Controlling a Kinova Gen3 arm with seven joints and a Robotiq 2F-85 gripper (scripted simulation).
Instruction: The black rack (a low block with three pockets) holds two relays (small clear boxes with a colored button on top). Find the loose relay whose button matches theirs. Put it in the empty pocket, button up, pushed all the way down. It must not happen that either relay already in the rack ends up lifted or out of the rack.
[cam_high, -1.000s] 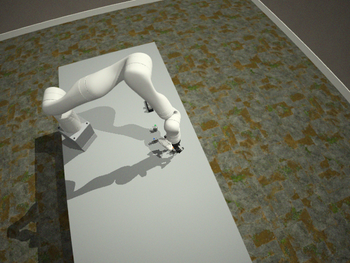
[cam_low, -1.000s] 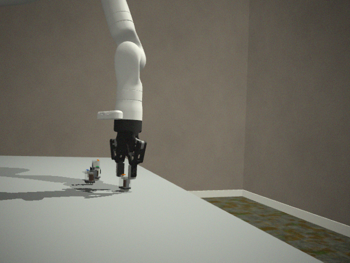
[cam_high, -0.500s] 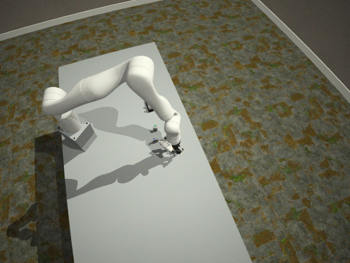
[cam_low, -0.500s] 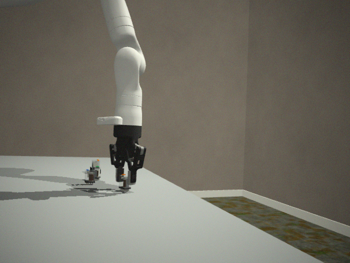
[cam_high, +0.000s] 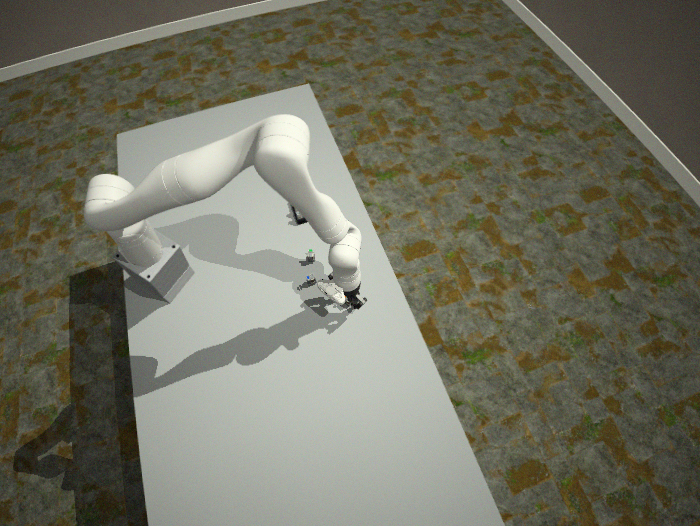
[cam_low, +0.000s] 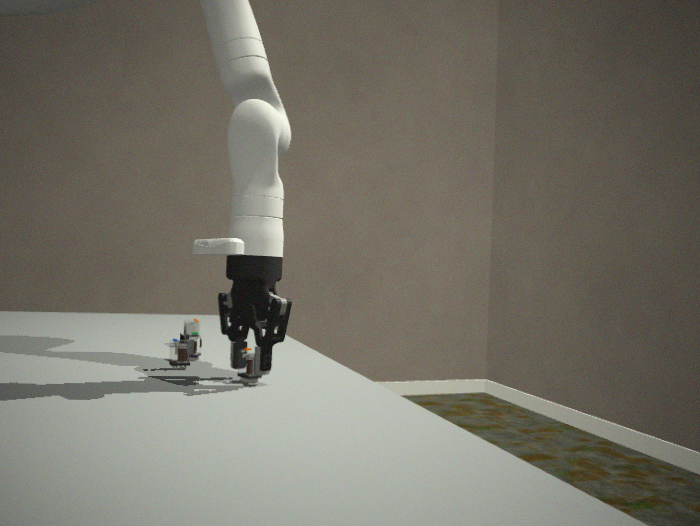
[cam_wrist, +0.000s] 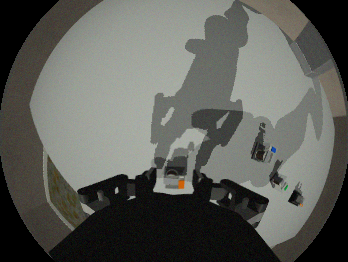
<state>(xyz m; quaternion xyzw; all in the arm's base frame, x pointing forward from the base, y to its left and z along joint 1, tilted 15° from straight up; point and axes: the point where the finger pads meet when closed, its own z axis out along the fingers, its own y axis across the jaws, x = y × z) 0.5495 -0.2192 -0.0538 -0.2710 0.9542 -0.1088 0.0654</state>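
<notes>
My gripper is now 180 mm to the right of the green-button relay, 80 mm past it and 10 mm above it. Also, from my hand: blue-button relay 100 mm to the left, 90 mm behind, 10 mm below.
</notes>
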